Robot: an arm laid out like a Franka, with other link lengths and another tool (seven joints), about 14 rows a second.
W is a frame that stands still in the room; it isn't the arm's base.
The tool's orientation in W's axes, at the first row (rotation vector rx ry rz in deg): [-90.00 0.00 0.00]
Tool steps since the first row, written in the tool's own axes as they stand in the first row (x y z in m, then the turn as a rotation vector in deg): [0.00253 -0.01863 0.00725 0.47 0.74 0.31]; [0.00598 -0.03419 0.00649 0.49 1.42 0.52]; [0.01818 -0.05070 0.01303 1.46 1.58 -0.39]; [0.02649 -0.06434 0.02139 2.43 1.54 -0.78]
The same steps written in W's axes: [0.00253 0.00725 0.01863 0.47 0.31 -0.74]; [0.00598 0.00649 0.03419 0.49 0.52 -1.42]; [0.01818 0.01303 0.05070 1.46 -0.39 -1.58]; [0.02649 0.02139 0.06434 2.43 -0.78 -1.54]
